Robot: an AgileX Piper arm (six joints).
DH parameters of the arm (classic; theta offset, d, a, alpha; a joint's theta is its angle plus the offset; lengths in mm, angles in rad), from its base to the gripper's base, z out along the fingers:
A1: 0 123 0 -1.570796
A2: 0.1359 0 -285.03 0
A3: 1.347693 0 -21.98 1.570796
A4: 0 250.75 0 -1.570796
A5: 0 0 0 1.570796
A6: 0 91 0 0
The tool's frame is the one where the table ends.
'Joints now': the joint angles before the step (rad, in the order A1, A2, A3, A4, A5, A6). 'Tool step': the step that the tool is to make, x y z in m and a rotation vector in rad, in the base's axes. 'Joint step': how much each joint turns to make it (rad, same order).
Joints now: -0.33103 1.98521 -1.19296 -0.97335 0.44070 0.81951
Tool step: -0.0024 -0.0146 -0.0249 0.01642 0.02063 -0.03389
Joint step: -0.03784 0.06558 0.00008 -0.06196 -0.02904 0.07191
